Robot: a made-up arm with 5 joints. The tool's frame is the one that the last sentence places. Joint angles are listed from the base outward.
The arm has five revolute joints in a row. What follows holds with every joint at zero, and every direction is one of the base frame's. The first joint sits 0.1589 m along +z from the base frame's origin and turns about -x. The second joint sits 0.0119 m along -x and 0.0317 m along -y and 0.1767 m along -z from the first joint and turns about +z. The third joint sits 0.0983 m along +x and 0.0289 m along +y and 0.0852 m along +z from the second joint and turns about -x. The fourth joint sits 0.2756 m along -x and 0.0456 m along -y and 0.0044 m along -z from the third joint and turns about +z. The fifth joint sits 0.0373 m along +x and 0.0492 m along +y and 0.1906 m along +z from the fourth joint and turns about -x. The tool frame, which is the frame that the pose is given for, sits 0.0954 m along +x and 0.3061 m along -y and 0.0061 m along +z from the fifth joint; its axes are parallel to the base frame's.
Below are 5 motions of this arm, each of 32 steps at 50 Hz.
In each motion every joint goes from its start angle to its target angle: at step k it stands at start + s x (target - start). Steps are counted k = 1, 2, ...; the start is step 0. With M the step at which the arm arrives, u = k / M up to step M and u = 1 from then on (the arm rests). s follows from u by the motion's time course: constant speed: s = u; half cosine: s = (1 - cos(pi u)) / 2; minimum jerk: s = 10 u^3 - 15 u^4 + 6 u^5.
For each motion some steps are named. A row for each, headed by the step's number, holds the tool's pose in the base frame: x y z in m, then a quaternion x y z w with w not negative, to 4 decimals.
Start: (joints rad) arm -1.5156 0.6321 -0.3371 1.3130 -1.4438
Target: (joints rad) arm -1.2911 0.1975 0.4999 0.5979 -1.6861
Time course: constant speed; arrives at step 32
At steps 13, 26, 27, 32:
13: -0.1855 0.2106 0.1383 0.7362 0.0401 0.6724 0.0660
26: -0.1494 0.2296 0.1098 0.8451 0.1109 0.4656 0.2379
27: -0.1465 0.2302 0.1071 0.8505 0.1137 0.4480 0.2509
32: -0.1321 0.2311 0.0923 0.8704 0.1219 0.3583 0.3149

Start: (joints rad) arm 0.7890 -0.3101 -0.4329 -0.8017 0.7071
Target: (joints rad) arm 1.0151 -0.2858 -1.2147 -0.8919 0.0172
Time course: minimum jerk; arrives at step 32
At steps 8, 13, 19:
8: -0.3467 -0.1618 0.4721 -0.3587 0.0178 -0.5168 0.7772
13: -0.3719 -0.2406 0.4095 -0.2390 -0.0093 -0.5129 0.8245
19: -0.3837 -0.3302 0.2902 -0.0479 -0.0441 -0.4999 0.8636

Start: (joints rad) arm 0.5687 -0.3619 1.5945 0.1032 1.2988
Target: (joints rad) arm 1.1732 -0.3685 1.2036 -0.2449 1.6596
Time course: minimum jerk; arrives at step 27
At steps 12, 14, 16, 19, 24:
12: 0.1289 0.3234 -0.1700 0.9453 -0.1492 0.1081 0.2691
14: 0.1298 0.3062 -0.1820 0.9309 -0.1364 0.1369 0.3099
16: 0.1313 0.2886 -0.1920 0.9143 -0.1240 0.1650 0.3486
19: 0.1339 0.2655 -0.2021 0.8895 -0.1082 0.2006 0.3961
24: 0.1368 0.2455 -0.2083 0.8654 -0.0949 0.2308 0.4345

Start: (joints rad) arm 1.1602 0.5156 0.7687 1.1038 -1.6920
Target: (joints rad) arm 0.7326 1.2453 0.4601 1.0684 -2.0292
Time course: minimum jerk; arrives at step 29
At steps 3, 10, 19, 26, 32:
3: -0.1894 -0.2732 0.1525 -0.1753 0.6821 -0.0085 0.7099
10: -0.2032 -0.2860 0.1450 -0.1096 0.7314 0.0430 0.6717
19: -0.2232 -0.3245 0.1407 0.0213 0.8365 0.1523 0.5260
26: -0.2210 -0.3448 0.1433 0.0543 0.8702 0.1867 0.4526
32: -0.2208 -0.3457 0.1434 0.0554 0.8716 0.1880 0.4493

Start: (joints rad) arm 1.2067 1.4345 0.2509 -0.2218 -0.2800
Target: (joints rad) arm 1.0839 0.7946 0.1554 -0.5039 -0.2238
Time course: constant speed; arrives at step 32
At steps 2, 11, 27, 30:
2: 0.2177 0.0186 0.3607 -0.4450 0.2986 0.4609 0.7074
11: 0.1884 -0.0148 0.4181 -0.4618 0.2243 0.3751 0.7718
27: 0.0961 -0.0763 0.4962 -0.4703 0.0912 0.2017 0.8543
30: 0.0738 -0.0870 0.5061 -0.4689 0.0667 0.1668 0.8648

